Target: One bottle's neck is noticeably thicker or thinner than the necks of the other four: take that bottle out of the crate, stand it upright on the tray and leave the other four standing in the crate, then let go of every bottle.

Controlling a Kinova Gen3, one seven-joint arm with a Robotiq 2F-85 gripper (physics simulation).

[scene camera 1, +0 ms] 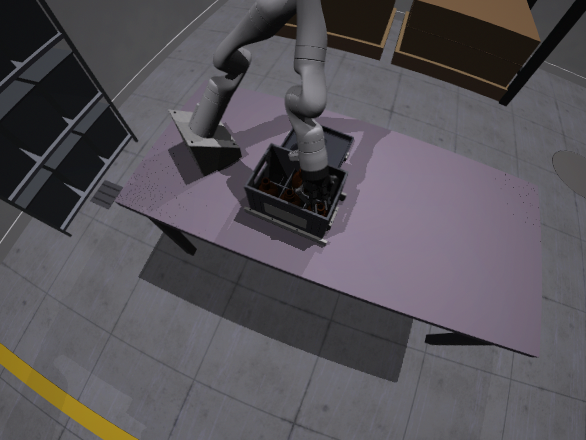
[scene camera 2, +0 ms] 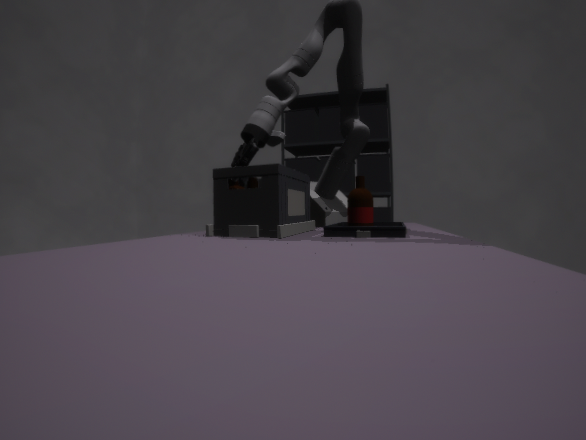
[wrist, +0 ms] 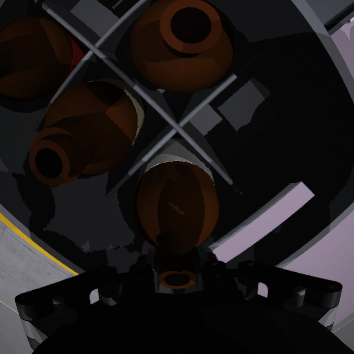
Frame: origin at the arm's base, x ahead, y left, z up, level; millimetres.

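Where they show: gripper, fingertip midpoint: [scene camera 1: 320, 210] [scene camera 2: 230, 180] [wrist: 176, 259]; arm's base, origin of the base link: [scene camera 1: 202, 130] [scene camera 2: 324, 193].
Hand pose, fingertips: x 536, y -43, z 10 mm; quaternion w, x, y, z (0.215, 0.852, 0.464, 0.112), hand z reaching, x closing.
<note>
Things, the pixels of their top centre, and the offset from my fingertips. Level surfaces: height alone.
- crate, middle of its top: [wrist: 103, 101] [scene camera 2: 266, 172] [scene camera 1: 297, 178] dy +40, dx -111, dz +30 mm
- tray, middle of its top: [scene camera 2: 368, 223] [scene camera 1: 317, 142] dy +317, dx -191, dz -119 mm
- pink table, its level: dz -145 mm
My gripper [scene camera 1: 320, 196] [scene camera 2: 240, 163] [wrist: 176, 259] is shut on the neck of a brown bottle [wrist: 177, 205] with a white label, low over the crate [scene camera 1: 256, 201] [scene camera 2: 245, 212] [wrist: 177, 126]. The held bottle's body is inside the crate, in a corner compartment; whether it touches the floor is hidden. Three other brown bottles [wrist: 182, 72] [wrist: 95, 130] [wrist: 32, 57] stand in other compartments. A brown bottle [scene camera 2: 361, 205] with a red label stands upright on the tray [scene camera 1: 336, 144] [scene camera 2: 340, 231], apart from the gripper; the arm hides it in scene camera 1.
The crate's high walls and thin dividers surround the held bottle. The tray lies close beside the crate on the pink table [scene camera 1: 425, 225] [scene camera 2: 300, 320]. The arm's base [scene camera 1: 215, 150] stands at the table's other end. Shelving [scene camera 1: 60, 115] and large boxes [scene camera 1: 465, 45] stand beyond the table.
</note>
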